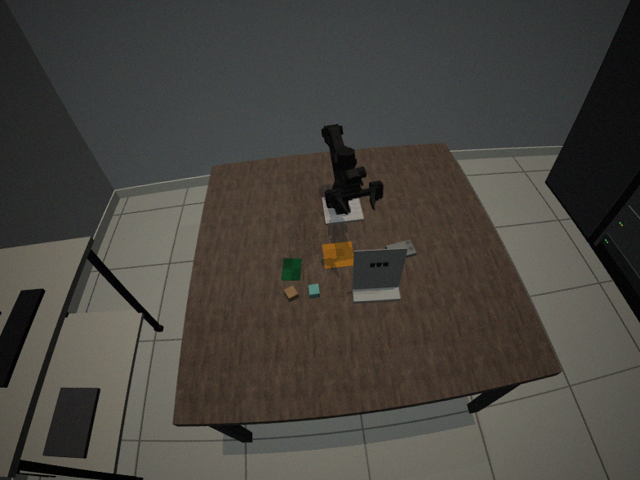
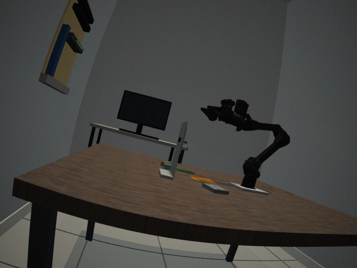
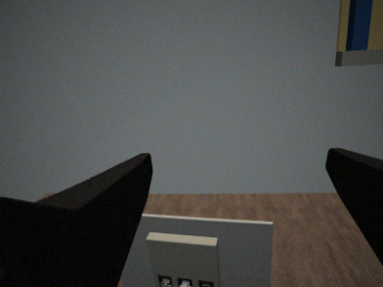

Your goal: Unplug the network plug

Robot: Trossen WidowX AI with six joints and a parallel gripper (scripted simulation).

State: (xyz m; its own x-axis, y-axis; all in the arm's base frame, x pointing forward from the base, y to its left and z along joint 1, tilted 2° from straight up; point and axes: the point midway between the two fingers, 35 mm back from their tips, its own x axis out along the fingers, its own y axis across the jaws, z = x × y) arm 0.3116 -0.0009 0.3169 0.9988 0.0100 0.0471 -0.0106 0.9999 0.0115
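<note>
Now: the blue network plug 70 mm ahead of my gripper tip, 50 mm to the left of it and 170 mm below it. The rest, counted from my gripper tip: grey upright panel: 90 mm ahead, 50 mm to the left, 230 mm below; then teal cube: 50 mm ahead, 180 mm to the right, 320 mm below; then orange flat square: 100 mm behind, 50 mm to the right, 330 mm below.
</note>
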